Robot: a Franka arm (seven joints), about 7 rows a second.
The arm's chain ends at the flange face. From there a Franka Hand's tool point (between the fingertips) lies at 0.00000 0.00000 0.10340 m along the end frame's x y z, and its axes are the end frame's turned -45 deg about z.
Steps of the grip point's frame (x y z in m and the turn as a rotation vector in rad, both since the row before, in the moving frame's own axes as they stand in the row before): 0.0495 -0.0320 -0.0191 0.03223 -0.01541 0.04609; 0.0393 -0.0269 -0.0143 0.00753 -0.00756 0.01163; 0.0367 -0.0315 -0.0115 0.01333 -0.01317 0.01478; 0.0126 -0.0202 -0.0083 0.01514 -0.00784 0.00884; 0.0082 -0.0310 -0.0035 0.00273 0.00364 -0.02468; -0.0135 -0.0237 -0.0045 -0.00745 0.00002 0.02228
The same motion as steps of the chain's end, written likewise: 0.0158 -0.0563 -0.0190 0.01189 -0.03369 0.04609; 0.0099 -0.0468 -0.0143 -0.00002 -0.01067 0.01163; 0.0056 -0.0482 -0.0115 0.00011 -0.01874 0.01478; -0.0037 -0.0227 -0.0083 0.00516 -0.01625 0.00884; -0.0162 -0.0273 -0.0035 0.00450 0.00064 -0.02468; -0.0268 -0.0078 -0.0045 -0.00525 0.00528 0.02228
